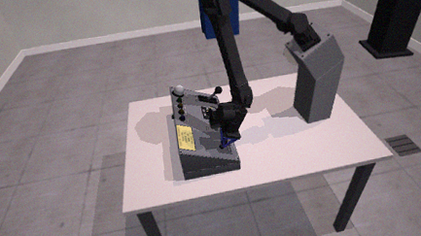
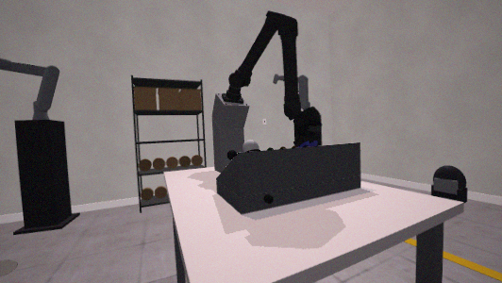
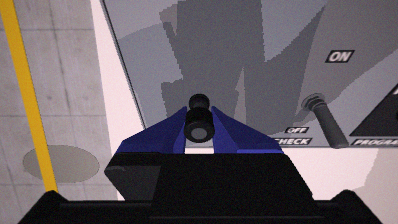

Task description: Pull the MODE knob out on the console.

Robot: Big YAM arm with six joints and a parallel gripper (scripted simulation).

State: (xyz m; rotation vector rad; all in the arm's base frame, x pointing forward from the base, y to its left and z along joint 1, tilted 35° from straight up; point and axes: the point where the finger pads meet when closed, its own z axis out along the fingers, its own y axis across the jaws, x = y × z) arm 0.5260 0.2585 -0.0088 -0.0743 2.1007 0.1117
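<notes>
Right now my hand is right at the mode knob. From my hand the other things lie so: check toggle (1 cm ahead, 12 cm to the right); black lever (2 cm ahead, 36 cm to the right, 1 cm above); program dial (4 cm ahead, 24 cm to the right).
</notes>
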